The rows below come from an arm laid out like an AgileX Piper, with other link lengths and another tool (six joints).
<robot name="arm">
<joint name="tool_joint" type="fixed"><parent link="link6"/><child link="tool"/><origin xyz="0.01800 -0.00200 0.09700" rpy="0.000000 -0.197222 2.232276"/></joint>
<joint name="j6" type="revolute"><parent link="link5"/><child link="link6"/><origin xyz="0.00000 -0.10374 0.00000" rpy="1.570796 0.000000 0.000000"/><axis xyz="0 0 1"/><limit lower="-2.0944" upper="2.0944"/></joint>
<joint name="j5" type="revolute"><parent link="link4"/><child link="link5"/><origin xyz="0.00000 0.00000 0.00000" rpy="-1.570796 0.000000 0.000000"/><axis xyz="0 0 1"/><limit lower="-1.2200" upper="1.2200"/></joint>
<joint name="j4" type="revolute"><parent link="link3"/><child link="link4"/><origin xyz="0.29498 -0.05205 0.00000" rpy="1.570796 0.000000 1.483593"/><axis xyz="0 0 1"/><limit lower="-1.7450" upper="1.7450"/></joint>
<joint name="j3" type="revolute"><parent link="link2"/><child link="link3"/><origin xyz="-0.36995 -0.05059 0.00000"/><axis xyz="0 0 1"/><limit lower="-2.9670" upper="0.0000"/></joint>
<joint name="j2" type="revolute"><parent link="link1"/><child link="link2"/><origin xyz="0.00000 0.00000 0.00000" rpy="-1.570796 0.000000 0.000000"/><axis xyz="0 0 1"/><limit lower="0.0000" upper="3.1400"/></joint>
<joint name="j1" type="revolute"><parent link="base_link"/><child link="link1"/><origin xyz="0.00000 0.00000 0.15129"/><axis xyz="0 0 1"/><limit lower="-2.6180" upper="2.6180"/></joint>
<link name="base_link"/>
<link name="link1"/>
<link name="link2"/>
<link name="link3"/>
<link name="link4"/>
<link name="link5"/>
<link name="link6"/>
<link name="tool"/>
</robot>
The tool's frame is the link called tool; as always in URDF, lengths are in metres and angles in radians.
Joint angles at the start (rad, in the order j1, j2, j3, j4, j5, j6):
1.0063 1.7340 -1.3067 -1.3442 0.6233 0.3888
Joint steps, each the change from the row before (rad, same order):
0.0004 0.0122 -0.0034 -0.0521 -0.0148 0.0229
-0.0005 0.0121 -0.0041 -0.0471 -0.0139 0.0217
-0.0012 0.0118 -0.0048 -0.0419 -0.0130 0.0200
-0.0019 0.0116 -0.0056 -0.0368 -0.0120 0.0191
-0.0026 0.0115 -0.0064 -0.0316 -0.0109 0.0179
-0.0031 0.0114 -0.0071 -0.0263 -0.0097 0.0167
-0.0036 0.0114 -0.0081 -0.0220 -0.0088 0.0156
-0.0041 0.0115 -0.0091 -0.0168 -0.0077 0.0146
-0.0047 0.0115 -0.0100 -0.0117 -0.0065 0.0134
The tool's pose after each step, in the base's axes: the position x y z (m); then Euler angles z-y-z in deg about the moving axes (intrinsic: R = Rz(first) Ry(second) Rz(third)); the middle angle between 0 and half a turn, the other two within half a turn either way. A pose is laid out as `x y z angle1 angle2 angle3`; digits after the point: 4 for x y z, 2 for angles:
0.3951 0.3887 0.3504 10.41 105.63 54.48
0.3980 0.3949 0.3504 11.42 104.41 53.81
0.4008 0.4006 0.3502 12.36 103.39 53.23
0.4036 0.4059 0.3496 13.18 102.56 52.80
0.4065 0.4106 0.3488 13.88 101.91 52.51
0.4096 0.4147 0.3476 14.44 101.42 52.37
0.4128 0.4185 0.3464 14.89 101.04 52.35
0.4162 0.4218 0.3449 15.20 100.80 52.49
0.4199 0.4245 0.3432 15.35 100.68 52.78

